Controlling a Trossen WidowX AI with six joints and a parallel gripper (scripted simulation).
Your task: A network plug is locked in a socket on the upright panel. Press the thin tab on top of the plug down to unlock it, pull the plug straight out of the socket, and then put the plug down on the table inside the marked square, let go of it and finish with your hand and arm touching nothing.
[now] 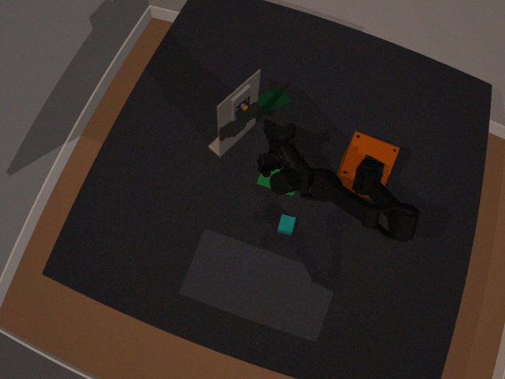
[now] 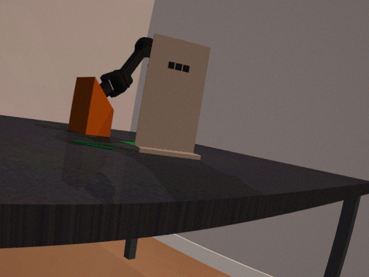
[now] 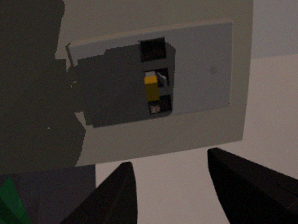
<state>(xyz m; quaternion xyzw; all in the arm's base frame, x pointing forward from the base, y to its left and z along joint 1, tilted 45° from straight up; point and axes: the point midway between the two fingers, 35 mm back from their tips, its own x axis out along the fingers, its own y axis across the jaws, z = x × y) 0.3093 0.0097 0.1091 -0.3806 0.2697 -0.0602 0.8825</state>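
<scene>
Right now my gripper tip is 8 cm short of the network plug and 3 cm to the left of it. The rest, counted from my gripper tip: teal cube 22 cm below, 17 cm to the left, 17 cm behind; beige upright panel 10 cm ahead, 9 cm below, 3 cm to the right; dark green square 23 cm below, 22 cm to the right, 5 cm ahead.
</scene>
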